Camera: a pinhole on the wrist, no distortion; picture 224 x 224 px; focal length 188.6 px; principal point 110.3 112.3 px. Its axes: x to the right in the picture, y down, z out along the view. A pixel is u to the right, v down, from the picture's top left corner.
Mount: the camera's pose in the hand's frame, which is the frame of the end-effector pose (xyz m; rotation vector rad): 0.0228 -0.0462 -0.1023 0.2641 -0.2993 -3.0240
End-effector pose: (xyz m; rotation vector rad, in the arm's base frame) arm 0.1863 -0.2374 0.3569 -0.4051 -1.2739 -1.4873
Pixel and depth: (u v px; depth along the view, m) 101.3 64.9 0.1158
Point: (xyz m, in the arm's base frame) 0.1865 -0.2354 0.3648
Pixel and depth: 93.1 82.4 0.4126
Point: 0.1721 0.0350 0.4956
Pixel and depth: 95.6 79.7 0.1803
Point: 0.1774 -0.1772 0.3926
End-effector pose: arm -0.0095 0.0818 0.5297 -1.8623 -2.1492 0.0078
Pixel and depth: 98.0 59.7 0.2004
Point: 0.0181 0.1004 0.4410
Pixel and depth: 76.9 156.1 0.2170
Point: -0.0895 0.1212 0.4269
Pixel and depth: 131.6 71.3 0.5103
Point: 0.0714 0.0439 0.1279
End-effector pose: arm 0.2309 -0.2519 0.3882 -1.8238 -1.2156 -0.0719
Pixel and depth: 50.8 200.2 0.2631
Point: 0.1055 -0.0613 0.3801
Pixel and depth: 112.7 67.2 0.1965
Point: 0.2171 -0.2137 0.3107
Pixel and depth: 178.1 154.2 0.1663
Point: 0.1321 -0.2512 0.3618
